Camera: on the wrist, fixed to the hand. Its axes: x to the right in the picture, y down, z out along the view.
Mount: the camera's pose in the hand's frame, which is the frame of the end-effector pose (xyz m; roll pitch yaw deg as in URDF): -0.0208 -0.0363 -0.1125 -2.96 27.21 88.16
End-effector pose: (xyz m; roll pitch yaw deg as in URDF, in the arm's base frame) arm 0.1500 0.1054 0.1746 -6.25 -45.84 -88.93
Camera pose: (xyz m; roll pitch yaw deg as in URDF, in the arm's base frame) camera 0.1029 0.0416 0.0845 -53.52 21.32 -25.41
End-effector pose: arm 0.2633 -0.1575 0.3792 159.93 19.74 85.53
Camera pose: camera 0.1917 -0.1400 0.4740 148.64 -42.98 17.61
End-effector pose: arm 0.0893 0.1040 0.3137 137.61 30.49 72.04
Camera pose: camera -0.0047 0.1469 0.3748 117.40 -52.46 37.18
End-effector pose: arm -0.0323 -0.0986 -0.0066 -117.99 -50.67 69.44
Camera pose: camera 0.0171 -0.2013 0.0311 -125.72 19.84 8.66
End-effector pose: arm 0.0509 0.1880 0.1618 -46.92 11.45 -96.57
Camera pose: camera -0.0519 0.2304 0.1166 30.52 71.46 24.24
